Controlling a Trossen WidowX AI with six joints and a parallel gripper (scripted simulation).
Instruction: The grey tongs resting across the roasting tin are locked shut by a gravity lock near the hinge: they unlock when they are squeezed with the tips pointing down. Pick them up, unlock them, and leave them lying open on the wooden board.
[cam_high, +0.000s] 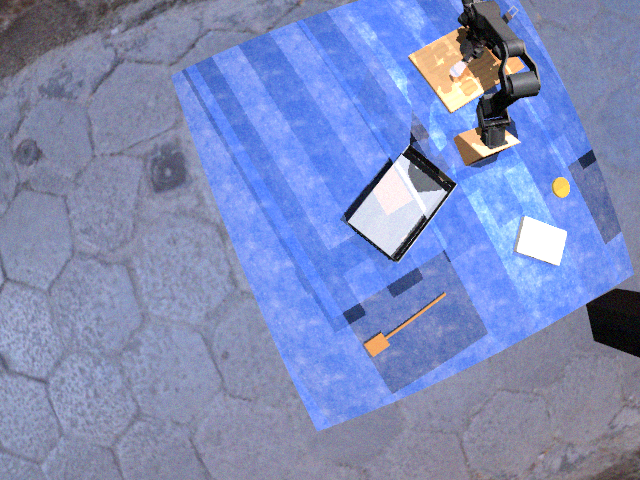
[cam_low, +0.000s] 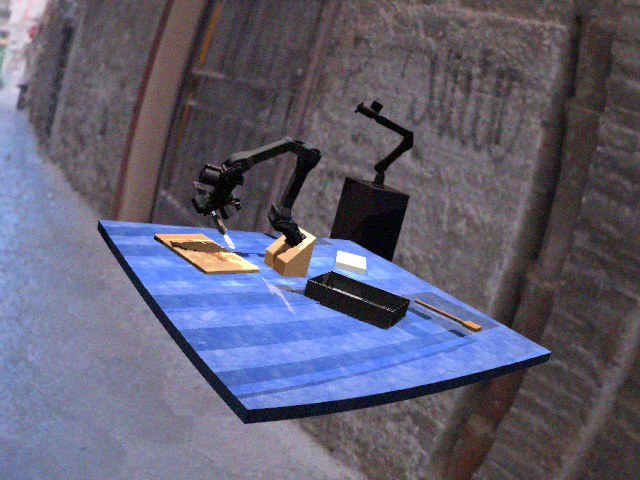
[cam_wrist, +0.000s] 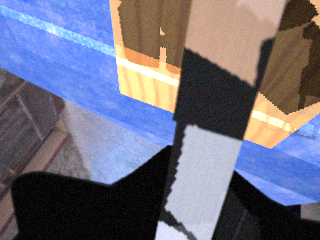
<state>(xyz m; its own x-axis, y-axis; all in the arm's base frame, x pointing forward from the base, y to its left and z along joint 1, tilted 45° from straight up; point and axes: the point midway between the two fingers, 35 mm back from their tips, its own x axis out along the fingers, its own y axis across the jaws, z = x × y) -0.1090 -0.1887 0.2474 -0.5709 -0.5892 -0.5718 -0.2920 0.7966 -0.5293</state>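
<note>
Right now the wooden board is 13 cm below my gripper tip, 3 cm ahead of it and 1 cm to the left of it. Round my gripper tip: white block: 67 cm to the left, 13 cm below, 2 cm ahead; then roasting tin: 45 cm ahead, 39 cm to the left, 11 cm below.
</note>
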